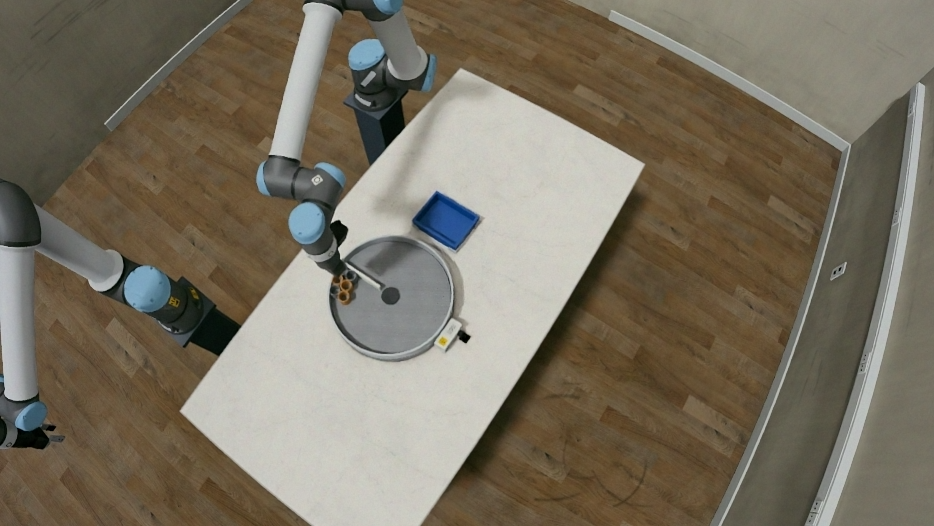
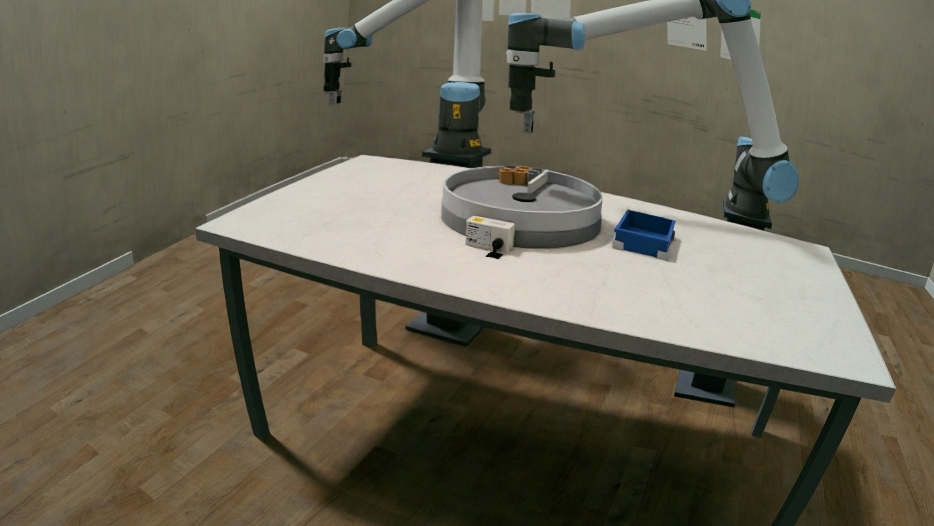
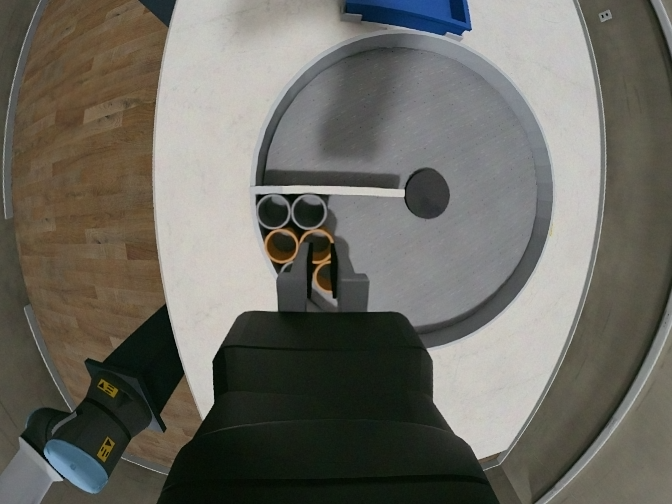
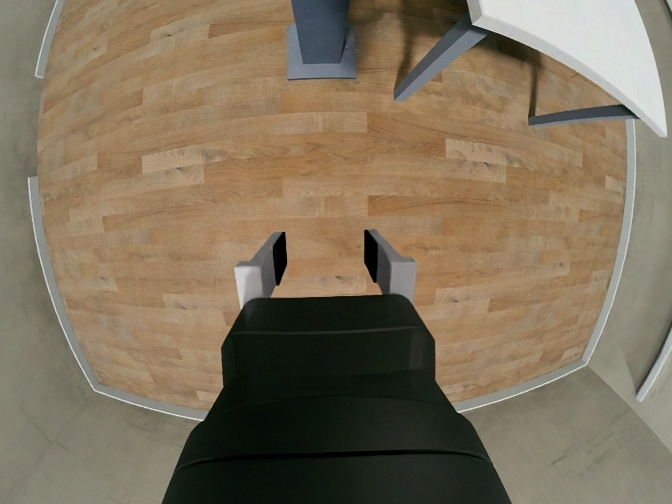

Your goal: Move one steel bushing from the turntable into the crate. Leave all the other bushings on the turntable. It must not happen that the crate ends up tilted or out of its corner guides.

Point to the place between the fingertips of my right gripper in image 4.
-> At 325, 246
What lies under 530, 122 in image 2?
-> My left gripper.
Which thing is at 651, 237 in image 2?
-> A blue crate.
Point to a blue crate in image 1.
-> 440, 214
